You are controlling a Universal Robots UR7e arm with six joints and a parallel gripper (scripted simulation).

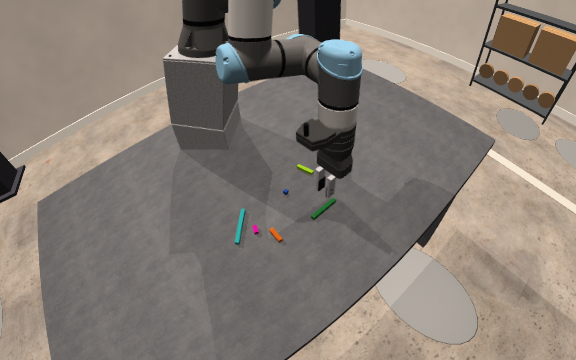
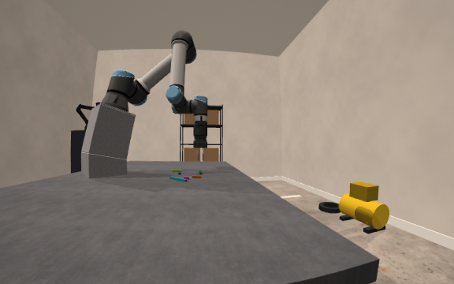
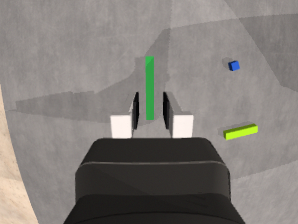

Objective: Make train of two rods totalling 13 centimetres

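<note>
The green rod is 8 cm below my hand. Also, from my hand: lime rod: 14 cm behind, 8 cm below, 3 cm to the left; then small blue rod: 10 cm behind, 8 cm below, 6 cm to the right; then orange rod: 14 cm to the right, 8 cm below, 1 cm ahead.
</note>
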